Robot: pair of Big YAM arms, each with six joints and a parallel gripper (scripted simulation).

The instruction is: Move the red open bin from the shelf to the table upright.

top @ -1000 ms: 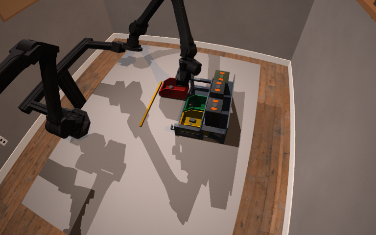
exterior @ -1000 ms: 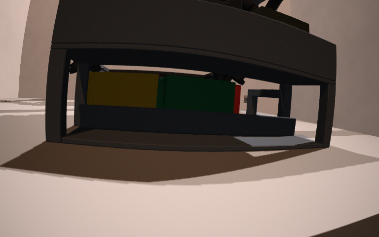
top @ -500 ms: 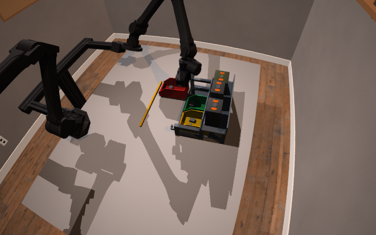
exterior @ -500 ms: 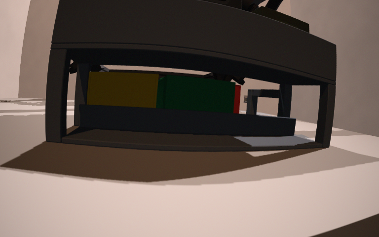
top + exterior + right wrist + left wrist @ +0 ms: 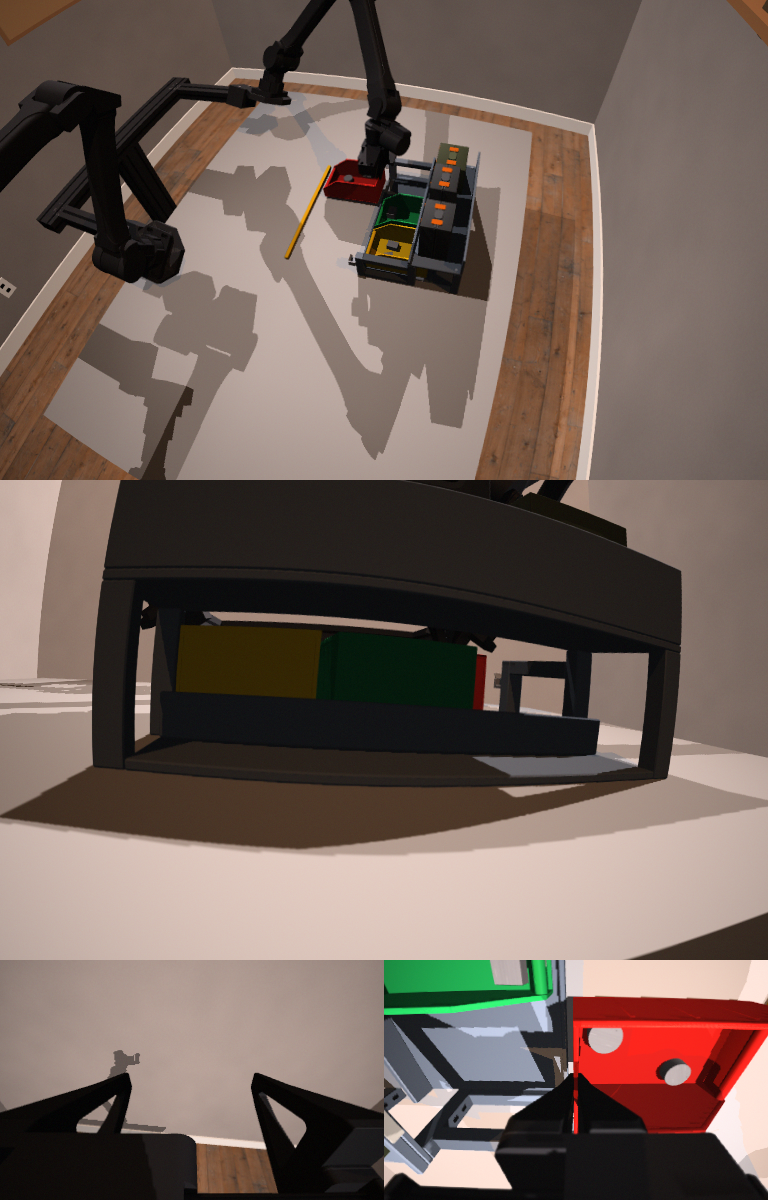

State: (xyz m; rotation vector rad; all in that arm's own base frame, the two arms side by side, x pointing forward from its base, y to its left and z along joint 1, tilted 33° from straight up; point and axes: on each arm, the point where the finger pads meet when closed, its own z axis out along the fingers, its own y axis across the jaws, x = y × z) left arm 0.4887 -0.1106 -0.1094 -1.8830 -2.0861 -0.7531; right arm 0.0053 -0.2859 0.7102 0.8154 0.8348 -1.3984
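Right now my left hand is 80 mm past the red open bin and 30 mm above it. The rest, counted from my left hand: grey shelf (140 mm ahead, 100 mm to the right, 10 mm below); green bin (110 mm ahead, 100 mm to the right, 40 mm below).
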